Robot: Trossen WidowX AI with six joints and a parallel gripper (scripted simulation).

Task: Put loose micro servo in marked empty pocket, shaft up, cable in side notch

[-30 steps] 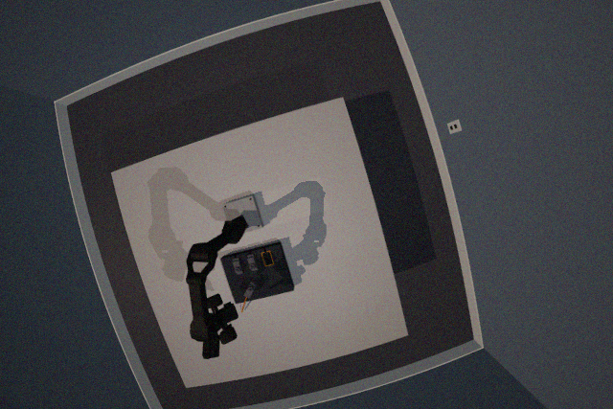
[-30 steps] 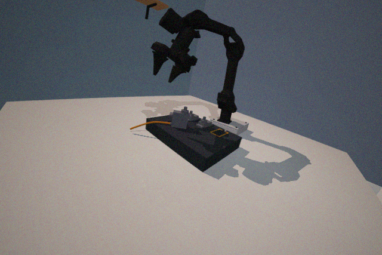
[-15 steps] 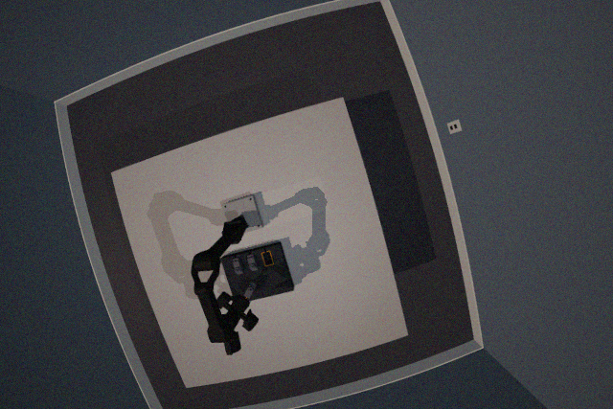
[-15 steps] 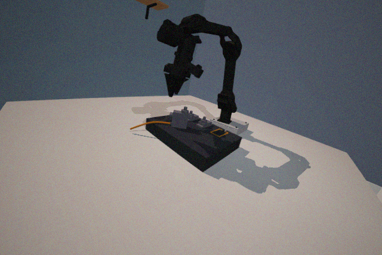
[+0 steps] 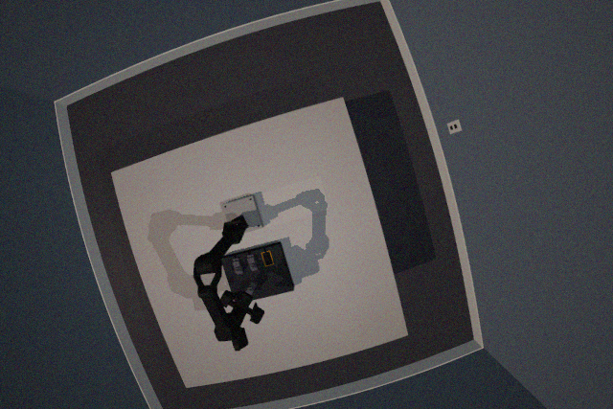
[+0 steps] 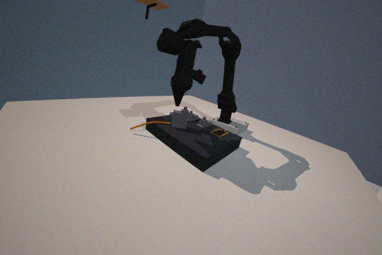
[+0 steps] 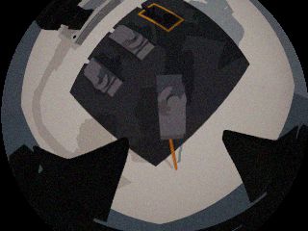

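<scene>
The dark deck is 10 mm behind my gripper tip, 50 mm to the left of it and 110 mm below it.
</scene>
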